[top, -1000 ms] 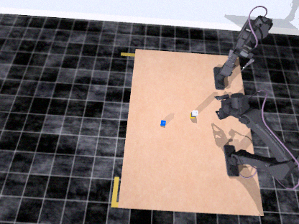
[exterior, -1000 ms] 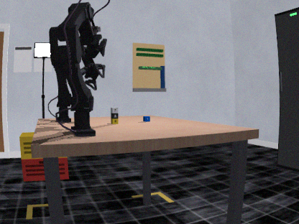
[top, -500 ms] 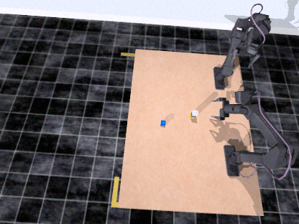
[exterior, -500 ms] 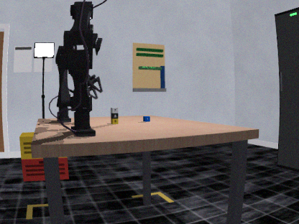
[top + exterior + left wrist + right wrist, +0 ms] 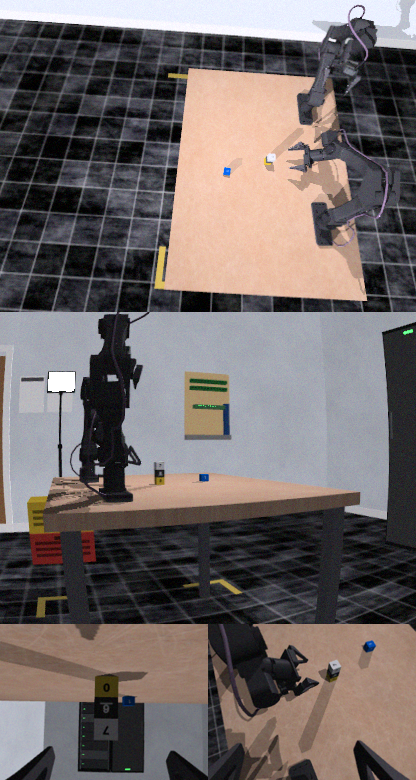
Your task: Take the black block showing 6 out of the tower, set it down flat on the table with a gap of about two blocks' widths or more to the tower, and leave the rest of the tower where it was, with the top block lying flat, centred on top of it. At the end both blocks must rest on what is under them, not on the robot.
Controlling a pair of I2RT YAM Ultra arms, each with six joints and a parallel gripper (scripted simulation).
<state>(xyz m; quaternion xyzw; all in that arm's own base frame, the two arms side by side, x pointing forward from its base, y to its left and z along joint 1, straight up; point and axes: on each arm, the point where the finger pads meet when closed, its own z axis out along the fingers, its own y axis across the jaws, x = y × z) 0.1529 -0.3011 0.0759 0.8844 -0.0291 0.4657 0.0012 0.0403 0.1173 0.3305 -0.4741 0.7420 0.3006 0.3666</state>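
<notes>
The grey block showing 7 is 90 mm ahead of my left hand, 20 mm below it and 10 mm to the right of it. The rest, counted from my left hand: black block showing 6: 90 mm ahead, 40 mm below, 10 mm to the right.
Now: the black block showing 6 300 mm below my right hand, 220 mm to the left of it and 200 mm ahead of it. Round my right hand: grey block showing 7: 270 mm below, 220 mm to the left, 200 mm ahead.
</notes>
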